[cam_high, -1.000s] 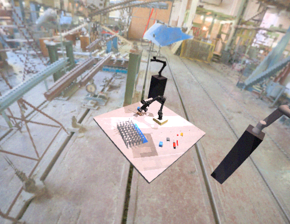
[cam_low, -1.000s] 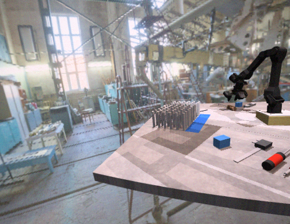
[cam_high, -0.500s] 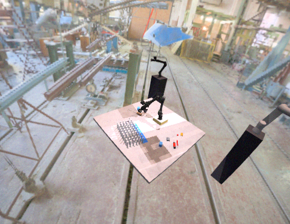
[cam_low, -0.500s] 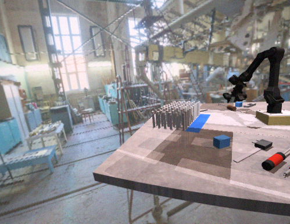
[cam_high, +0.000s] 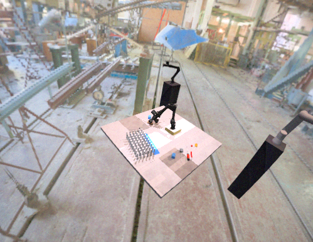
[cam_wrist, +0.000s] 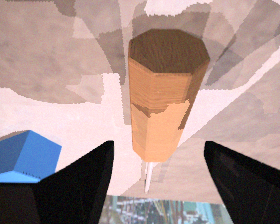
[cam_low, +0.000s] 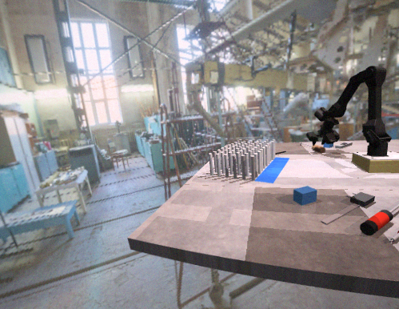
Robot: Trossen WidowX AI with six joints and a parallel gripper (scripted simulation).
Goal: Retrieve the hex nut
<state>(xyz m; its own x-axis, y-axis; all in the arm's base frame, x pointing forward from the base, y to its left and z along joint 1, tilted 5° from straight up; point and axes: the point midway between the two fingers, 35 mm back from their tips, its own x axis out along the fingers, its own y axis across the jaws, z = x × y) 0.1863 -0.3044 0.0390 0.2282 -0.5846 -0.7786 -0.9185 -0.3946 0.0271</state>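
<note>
My gripper tip is 360 mm to the right of the blue taped strip, 260 mm short of it and 40 mm above it.
</note>
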